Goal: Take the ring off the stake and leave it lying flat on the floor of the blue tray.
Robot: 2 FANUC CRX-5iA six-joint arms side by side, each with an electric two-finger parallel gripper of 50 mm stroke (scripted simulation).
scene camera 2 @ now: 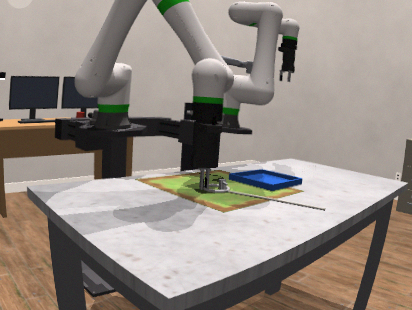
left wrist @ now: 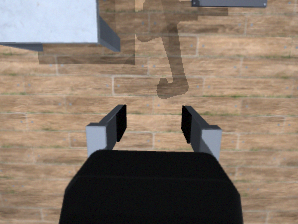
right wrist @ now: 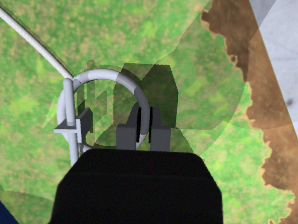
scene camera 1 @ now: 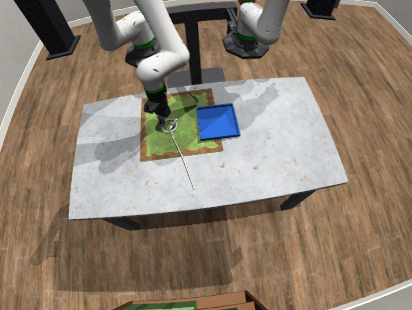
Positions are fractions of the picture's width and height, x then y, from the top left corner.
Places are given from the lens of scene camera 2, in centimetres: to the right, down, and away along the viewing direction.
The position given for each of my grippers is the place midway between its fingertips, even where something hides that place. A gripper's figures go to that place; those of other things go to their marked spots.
my right gripper (scene camera 2: 0.49, 0.61): -1, 10, 116
blue tray (scene camera 2: 0.62, 0.58): 18, 8, 134
